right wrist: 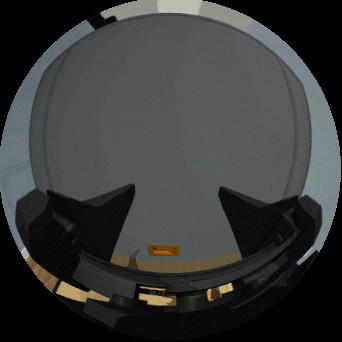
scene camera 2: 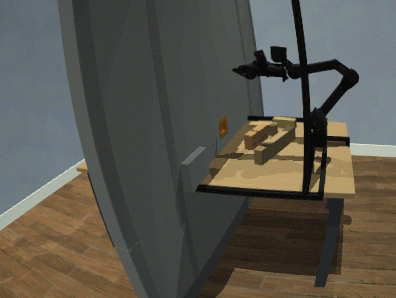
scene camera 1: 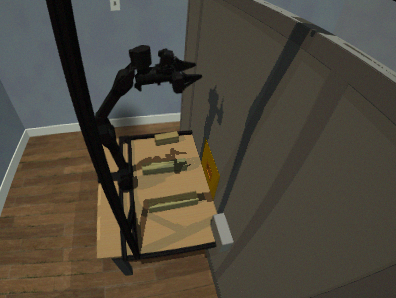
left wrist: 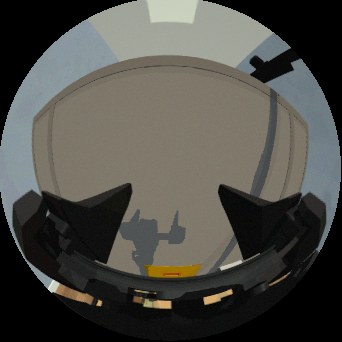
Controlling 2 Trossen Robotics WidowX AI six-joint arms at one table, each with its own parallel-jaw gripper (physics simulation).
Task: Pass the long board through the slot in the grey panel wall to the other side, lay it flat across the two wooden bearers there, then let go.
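Where they show: left gripper, fingertip midpoint: (scene camera 1: 198, 70) (left wrist: 175, 188); right gripper, fingertip midpoint: (right wrist: 178, 190) (scene camera 2: 235, 68); left arm's base, link origin: (scene camera 1: 125, 186); right arm's base, link origin: (scene camera 2: 319, 144).
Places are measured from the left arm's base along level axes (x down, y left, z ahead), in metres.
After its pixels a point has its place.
My left gripper (scene camera 1: 198, 70) @[y 0.001, x -0.618, z 0.327 m] (left wrist: 175, 188) @[y 0.001, x -0.618, z 0.327 m] is open and empty, high above the table and facing the grey panel wall (scene camera 1: 300, 200) @[y -0.520, x -0.585, z 0.433 m] (scene camera 2: 125, 125) @[y -0.642, x -0.290, z 0.483 m]. Two parallel greenish wooden bearers (scene camera 1: 165, 167) @[y 0.075, x -0.025, z 0.221 m] (scene camera 1: 172, 201) @[y -0.141, x -0.028, z 0.224 m] lie there, with nothing laid across them. The slot's yellow surround (scene camera 1: 209, 152) @[y 0.027, x -0.160, z 0.434 m] (left wrist: 156, 271) @[y 0.059, x -0.093, z 0.434 m] is low on the wall. On the other side, the slot's orange frame (right wrist: 150, 250) @[y -0.055, x -0.064, z 0.485 m] shows. A long olive-brown piece (scene camera 2: 272, 146) @[y -0.110, x -0.027, z 0.720 m] and a shorter reddish piece (scene camera 2: 257, 136) @[y 0.001, x -0.024, z 0.630 m] lie side by side there; I cannot tell for certain which is the long board. My right gripper (scene camera 2: 235, 70) @[y 0.000, x -0.325, z 0.565 m] (right wrist: 178, 190) @[y 0.000, x -0.325, z 0.565 m] is open and empty, high above them.
A short wooden block (scene camera 1: 166, 138) @[y 0.296, x -0.027, z 0.256 m] lies at the far end of the table (scene camera 1: 110, 240) @[y -0.281, x 0.019, z -0.088 m]. Another pale block (scene camera 2: 284, 121) @[y 0.247, x -0.017, z 0.716 m] lies behind the long piece in scene camera 2. A light grey block (scene camera 1: 223, 231) @[y -0.357, x -0.081, z 0.404 m] (scene camera 2: 192, 165) @[y -0.391, x -0.066, z 0.512 m] sits against the wall. Black uprights (scene camera 1: 75, 95) @[y -0.375, x -0.775, z 0.024 m] (scene camera 2: 301, 95) @[y -0.380, x -0.297, z 0.878 m] stand beside each arm.
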